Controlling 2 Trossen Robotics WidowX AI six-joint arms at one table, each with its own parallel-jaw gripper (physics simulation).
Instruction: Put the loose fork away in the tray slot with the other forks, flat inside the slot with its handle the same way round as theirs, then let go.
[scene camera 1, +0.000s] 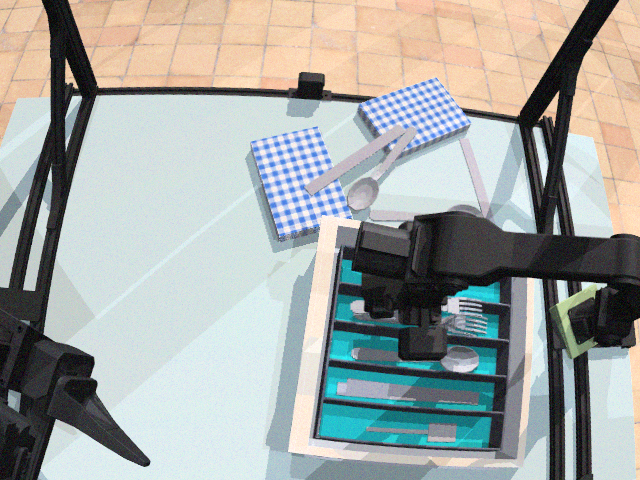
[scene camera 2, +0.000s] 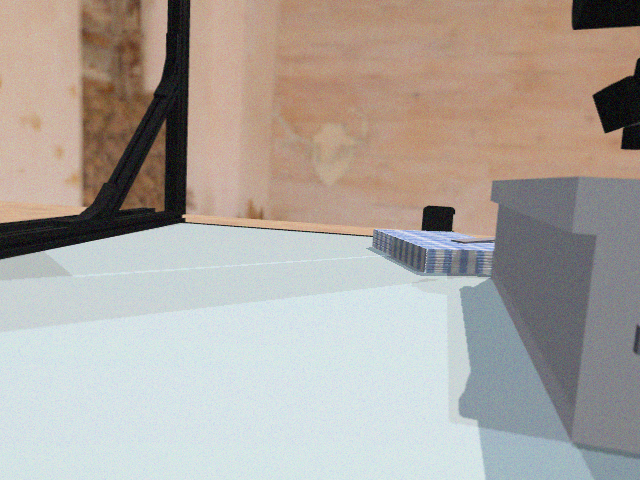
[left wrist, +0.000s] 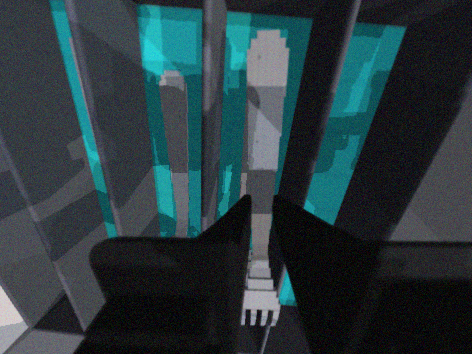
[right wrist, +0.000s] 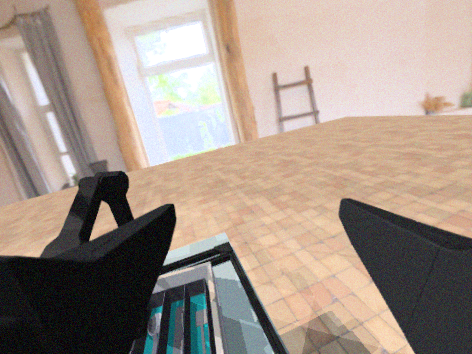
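Observation:
The loose fork (scene camera 1: 467, 305) (left wrist: 265, 130) is silver and lies lengthwise over the tray's fork slot, handle to the left and tines to the right in scene camera 1. The forks in the slot (scene camera 1: 474, 326) point the same way; in the left wrist view they are mostly hidden beneath it. Whether it touches them, I cannot tell. My left gripper (left wrist: 261, 201) is shut on the loose fork at its neck; the arm hides its fingertips in scene camera 1. My right gripper (right wrist: 257, 209) is open and empty, off to the left of the tray (scene camera 1: 306, 361) (scene camera 2: 537, 258).
Dark dividers flank the fork slot. A spoon (scene camera 1: 460, 359), a knife (scene camera 1: 439, 393) and a small flat-ended utensil (scene camera 1: 442, 432) lie in other slots. Beyond the tray are two checked cloths (scene camera 1: 294, 175) (scene camera 1: 423, 105), a loose spoon (scene camera 1: 363, 193) and loose handles. Black frame posts flank the table.

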